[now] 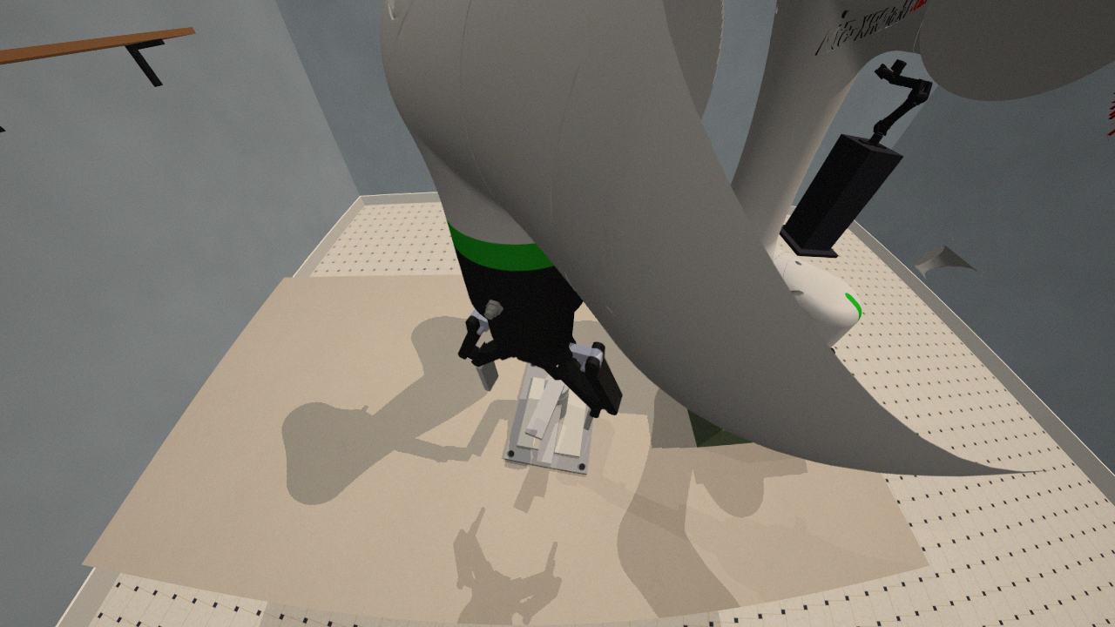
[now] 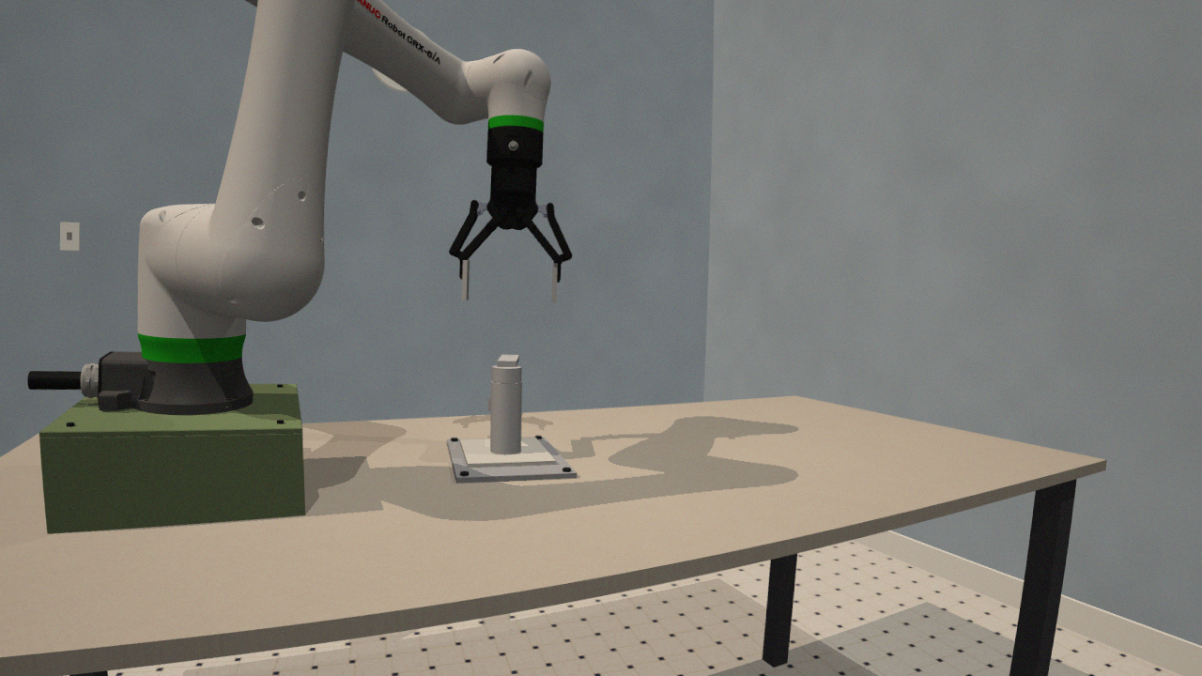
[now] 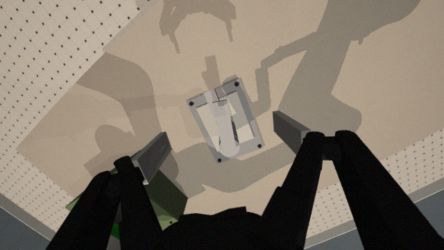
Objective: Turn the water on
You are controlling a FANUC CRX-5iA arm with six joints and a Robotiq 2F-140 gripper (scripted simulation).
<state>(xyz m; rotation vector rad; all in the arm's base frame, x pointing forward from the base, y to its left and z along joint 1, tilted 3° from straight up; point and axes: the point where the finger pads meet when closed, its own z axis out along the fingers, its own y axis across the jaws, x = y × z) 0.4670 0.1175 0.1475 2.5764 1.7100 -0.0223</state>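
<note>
Now: the lever 10 cm below my hand, 3 cm to the right of it and 1 cm behind it. Also, from my hand: tap 16 cm below, 5 cm to the right, 2 cm behind.
</note>
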